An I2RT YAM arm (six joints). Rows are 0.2 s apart.
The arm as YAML. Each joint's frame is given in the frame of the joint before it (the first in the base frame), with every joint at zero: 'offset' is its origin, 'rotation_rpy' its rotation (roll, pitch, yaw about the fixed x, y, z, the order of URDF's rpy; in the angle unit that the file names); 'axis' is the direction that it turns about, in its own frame. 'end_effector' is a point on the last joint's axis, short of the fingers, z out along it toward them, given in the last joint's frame.
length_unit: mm
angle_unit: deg
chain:
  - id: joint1
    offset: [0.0, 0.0, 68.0]
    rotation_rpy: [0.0, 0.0, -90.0]
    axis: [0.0, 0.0, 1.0]
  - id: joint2
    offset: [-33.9, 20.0, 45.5]
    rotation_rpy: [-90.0, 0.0, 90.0]
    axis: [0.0, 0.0, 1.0]
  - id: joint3
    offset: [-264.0, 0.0, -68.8]
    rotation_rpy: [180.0, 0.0, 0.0]
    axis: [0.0, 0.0, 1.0]
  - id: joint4
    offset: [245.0, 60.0, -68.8]
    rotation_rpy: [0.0, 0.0, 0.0]
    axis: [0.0, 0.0, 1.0]
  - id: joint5
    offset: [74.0, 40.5, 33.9]
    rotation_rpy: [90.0, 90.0, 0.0]
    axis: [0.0, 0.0, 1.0]
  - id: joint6
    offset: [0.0, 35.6, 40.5]
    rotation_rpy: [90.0, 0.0, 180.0]
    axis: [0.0, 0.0, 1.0]
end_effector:
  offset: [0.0, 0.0, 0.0]
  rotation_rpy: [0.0, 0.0, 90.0]
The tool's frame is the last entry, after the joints.
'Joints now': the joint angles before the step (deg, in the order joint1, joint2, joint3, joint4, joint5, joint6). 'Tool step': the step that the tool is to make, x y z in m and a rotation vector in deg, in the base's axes. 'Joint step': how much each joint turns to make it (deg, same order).
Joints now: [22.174 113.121 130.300 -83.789 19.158 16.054]
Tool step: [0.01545 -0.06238 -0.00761 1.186 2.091 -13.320]
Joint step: [-9.661 0.065 -1.334 -1.638 -0.262 4.283]
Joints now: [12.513 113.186 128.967 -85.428 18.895 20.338]
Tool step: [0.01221 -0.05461 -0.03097 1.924 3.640 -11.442]
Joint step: [-8.459 0.042 -7.040 2.580 -1.377 3.781]
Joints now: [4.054 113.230 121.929 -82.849 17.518 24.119]
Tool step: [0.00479 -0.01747 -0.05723 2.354 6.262 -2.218]
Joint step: [-2.842 0.023 -12.807 6.688 -2.710 -0.022]
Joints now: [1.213 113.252 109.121 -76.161 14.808 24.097]
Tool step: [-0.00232 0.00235 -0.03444 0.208 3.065 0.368]
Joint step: [0.328 0.001 -7.670 4.611 -0.284 0.001]
